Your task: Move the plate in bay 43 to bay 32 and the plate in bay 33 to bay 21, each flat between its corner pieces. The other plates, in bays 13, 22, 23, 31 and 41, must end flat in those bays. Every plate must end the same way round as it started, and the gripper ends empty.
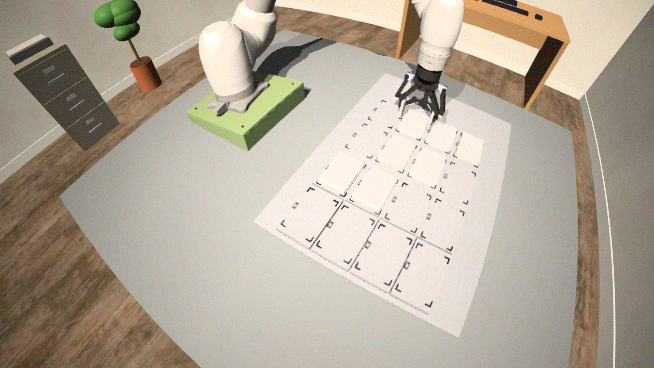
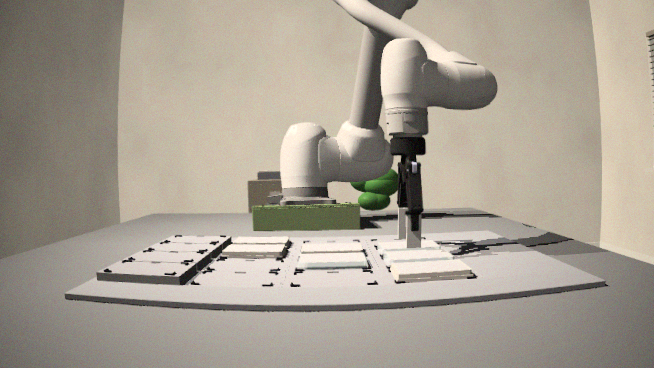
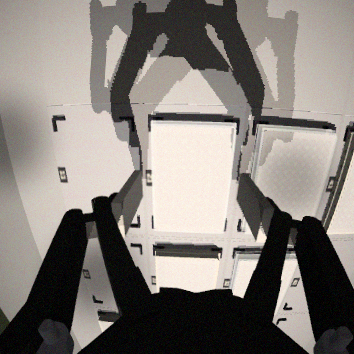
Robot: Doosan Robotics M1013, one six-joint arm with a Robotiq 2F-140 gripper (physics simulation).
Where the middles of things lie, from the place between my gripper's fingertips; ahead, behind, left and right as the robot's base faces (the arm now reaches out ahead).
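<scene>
Distances from my hand: bay 33 [image 1: 407, 213], 50 mm ahead, 340 mm to the right, 20 mm below; bay 43 [image 1: 442, 231], 150 mm ahead, 360 mm to the right, 20 mm below; bay 42 [image 2: 344, 278], 180 mm ahead, 200 mm to the right, 20 mm below; bay 21 [image 3: 195, 112], 20 mm below.
</scene>
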